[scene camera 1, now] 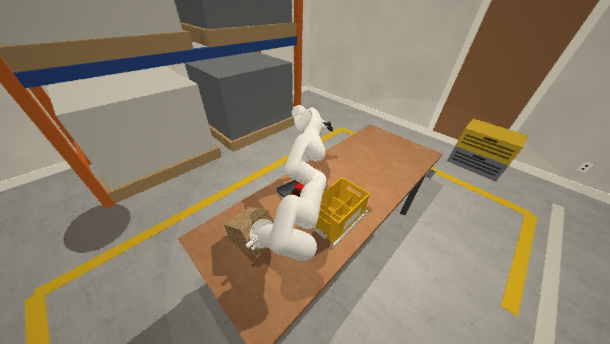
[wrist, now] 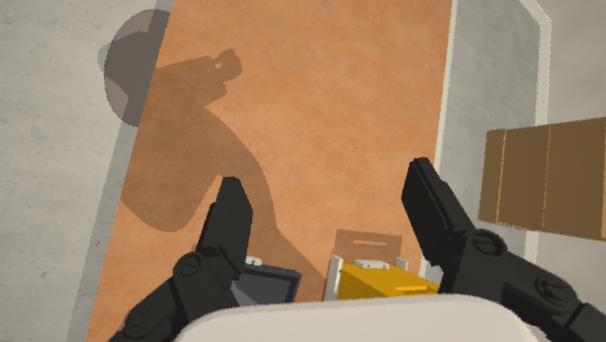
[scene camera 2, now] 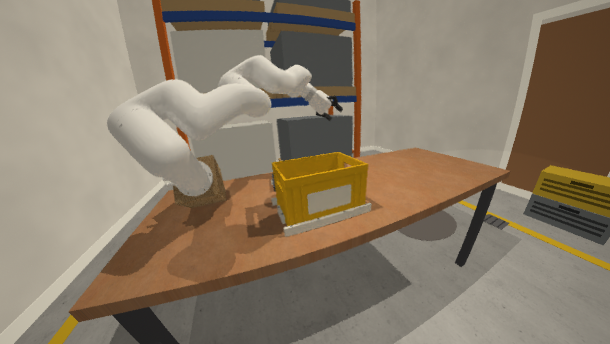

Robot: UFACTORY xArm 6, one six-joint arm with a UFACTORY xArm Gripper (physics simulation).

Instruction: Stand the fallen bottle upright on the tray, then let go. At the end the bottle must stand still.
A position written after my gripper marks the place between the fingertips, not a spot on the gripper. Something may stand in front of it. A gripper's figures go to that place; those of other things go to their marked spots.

Labels:
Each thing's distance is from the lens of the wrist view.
my gripper [wrist: 323, 186]: 13 cm
yellow crate [wrist: 355, 283]: 49 cm

